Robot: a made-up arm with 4 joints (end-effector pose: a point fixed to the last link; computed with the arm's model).
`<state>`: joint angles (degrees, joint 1 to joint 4).
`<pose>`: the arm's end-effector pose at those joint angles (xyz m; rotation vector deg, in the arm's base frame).
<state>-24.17 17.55 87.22 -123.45</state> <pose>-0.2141 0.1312 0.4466 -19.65 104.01 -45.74</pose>
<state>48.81 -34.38 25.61 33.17</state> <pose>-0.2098 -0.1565 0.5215 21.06 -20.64 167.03</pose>
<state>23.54 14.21 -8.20 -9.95</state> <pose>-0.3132 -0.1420 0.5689 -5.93 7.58 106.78</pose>
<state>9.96 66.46 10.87 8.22</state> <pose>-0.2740 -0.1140 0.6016 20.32 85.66 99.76</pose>
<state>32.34 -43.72 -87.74 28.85</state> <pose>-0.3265 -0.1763 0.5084 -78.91 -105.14 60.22</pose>
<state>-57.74 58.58 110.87 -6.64</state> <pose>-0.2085 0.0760 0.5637 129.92 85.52 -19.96</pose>
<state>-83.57 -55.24 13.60 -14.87</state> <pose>-0.0110 0.0375 0.5327 -25.31 -36.46 -15.31</pose>
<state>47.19 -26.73 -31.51 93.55</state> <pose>-0.2219 -0.1681 0.6347 56.33 40.48 -126.35</pose>
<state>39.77 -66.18 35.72 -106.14</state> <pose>-0.3172 -0.0306 0.6210 42.36 0.56 21.15</pose>
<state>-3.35 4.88 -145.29 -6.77</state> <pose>-0.3466 -0.0451 0.5003 -101.42 -107.92 36.35</pose>
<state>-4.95 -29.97 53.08 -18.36</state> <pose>-0.2384 -0.0083 0.5268 33.22 12.13 66.71</pose>
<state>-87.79 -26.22 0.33 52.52</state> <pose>-0.0630 -0.0208 0.5561 -25.85 -4.31 48.60</pose>
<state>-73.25 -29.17 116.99 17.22</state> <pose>-0.0578 0.0344 0.4405 94.47 -15.58 37.68</pose>
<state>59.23 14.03 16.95 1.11</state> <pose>-0.2373 -0.2453 0.5542 -0.05 39.97 147.66</pose>
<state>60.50 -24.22 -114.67 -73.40</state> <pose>-0.3691 -0.2048 0.4949 53.80 -122.94 21.39</pose>
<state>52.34 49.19 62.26 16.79</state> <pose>-0.2233 -0.2683 0.5431 22.06 128.68 96.06</pose>
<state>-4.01 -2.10 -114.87 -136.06</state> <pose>-0.3605 0.1118 0.5696 43.12 -111.27 -32.54</pose>
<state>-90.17 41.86 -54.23 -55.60</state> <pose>0.0070 0.1408 0.5859 -25.28 5.64 -37.05</pose>
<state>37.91 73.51 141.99 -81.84</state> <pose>-0.3836 -0.2285 0.5575 77.03 -142.32 56.36</pose>
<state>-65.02 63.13 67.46 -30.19</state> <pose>-0.1297 0.0902 0.5765 83.45 90.80 -13.23</pose>
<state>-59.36 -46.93 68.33 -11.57</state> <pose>-0.0709 0.0330 0.5196 36.87 -14.33 24.98</pose>
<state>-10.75 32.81 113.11 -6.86</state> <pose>-0.3059 -0.0481 0.5200 87.84 109.31 17.96</pose>
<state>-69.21 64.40 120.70 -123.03</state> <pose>-0.1215 0.2247 0.5196 -11.41 -162.47 26.72</pose>
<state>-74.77 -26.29 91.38 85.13</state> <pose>-0.0152 -0.0046 0.3754 55.58 -59.36 92.54</pose>
